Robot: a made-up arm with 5 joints. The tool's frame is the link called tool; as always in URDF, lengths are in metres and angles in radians. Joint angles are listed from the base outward. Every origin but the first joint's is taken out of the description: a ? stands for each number. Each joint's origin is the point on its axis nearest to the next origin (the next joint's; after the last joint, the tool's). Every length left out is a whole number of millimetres.
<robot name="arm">
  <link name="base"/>
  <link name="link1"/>
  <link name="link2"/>
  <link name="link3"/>
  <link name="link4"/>
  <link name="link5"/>
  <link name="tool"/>
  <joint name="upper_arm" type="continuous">
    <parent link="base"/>
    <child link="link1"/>
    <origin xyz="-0.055 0.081 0.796" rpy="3.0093 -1.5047 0"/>
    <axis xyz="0 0 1"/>
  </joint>
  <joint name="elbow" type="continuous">
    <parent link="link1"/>
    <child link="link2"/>
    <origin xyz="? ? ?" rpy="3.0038 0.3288 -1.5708"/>
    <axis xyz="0 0 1"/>
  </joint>
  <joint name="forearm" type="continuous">
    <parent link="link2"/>
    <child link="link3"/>
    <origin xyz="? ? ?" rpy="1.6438 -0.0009 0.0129"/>
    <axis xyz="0 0 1"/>
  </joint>
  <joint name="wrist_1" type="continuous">
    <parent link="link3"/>
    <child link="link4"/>
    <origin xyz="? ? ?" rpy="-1.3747 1.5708 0"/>
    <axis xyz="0 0 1"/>
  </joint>
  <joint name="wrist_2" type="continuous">
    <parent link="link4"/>
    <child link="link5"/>
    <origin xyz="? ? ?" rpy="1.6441 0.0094 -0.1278"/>
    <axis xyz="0 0 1"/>
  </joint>
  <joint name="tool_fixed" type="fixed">
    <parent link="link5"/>
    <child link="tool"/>
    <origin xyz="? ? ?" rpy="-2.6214 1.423 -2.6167"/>
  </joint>
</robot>
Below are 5 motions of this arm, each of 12 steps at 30 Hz.
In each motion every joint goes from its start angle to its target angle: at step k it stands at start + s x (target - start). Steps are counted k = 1, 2, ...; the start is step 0. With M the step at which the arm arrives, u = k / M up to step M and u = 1 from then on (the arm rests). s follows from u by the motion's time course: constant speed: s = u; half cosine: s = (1 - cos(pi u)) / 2; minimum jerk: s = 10 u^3 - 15 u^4 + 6 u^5.
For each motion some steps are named. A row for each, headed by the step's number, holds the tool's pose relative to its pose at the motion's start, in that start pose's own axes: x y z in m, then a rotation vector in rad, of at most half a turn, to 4 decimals.
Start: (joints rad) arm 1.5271 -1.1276 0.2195 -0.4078 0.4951
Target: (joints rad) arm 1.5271 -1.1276 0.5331 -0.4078 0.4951
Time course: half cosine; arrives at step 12
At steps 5, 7, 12:
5: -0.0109 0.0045 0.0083 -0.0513 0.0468 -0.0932
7: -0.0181 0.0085 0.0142 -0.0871 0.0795 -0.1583
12: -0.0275 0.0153 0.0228 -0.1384 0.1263 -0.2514

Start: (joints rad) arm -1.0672 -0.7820 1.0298 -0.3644 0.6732
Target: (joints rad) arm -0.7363 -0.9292 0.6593 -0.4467 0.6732
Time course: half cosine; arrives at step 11
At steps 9, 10, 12:
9: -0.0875 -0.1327 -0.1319 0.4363 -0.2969 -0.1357
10: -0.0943 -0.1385 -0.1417 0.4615 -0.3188 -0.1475
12: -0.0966 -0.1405 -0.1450 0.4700 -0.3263 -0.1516

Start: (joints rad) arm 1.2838 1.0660 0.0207 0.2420 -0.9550
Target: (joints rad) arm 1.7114 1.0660 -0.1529 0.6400 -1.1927
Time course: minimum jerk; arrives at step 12
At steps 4, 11, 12:
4: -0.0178 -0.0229 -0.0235 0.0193 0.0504 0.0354
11: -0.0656 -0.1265 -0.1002 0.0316 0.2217 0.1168
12: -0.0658 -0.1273 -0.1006 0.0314 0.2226 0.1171

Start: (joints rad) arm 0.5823 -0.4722 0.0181 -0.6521 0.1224
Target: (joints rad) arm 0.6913 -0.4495 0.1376 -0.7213 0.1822
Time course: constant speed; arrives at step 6
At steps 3, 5, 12:
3: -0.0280 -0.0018 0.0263 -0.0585 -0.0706 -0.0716
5: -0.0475 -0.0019 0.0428 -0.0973 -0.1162 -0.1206
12: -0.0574 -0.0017 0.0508 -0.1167 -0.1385 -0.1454

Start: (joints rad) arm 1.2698 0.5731 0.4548 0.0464 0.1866
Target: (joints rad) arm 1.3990 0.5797 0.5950 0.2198 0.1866
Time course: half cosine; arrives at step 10
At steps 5, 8, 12:
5: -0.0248 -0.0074 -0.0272 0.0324 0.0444 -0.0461
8: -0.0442 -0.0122 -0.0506 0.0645 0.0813 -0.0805
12: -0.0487 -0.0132 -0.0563 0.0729 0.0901 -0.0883

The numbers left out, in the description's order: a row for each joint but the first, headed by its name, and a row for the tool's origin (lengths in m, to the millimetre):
elbow: -0.071 0.077 0
forearm: 0.021 0.297 0
wrist_1: 0.22 -0.1 0
wrist_2: 0.021 0.226 0
tool: 0.035 -0.075 0

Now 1 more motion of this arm.
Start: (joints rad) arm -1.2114 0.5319 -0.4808 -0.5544 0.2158
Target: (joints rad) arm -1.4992 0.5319 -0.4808 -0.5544 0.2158
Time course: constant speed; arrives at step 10
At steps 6, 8, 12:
6: 0.0665 -0.0287 -0.0557 0.0396 0.1639 -0.0372
8: 0.0863 -0.0383 -0.0768 0.0528 0.2186 -0.0496
12: 0.1048 -0.0478 -0.0991 0.0660 0.2732 -0.0620

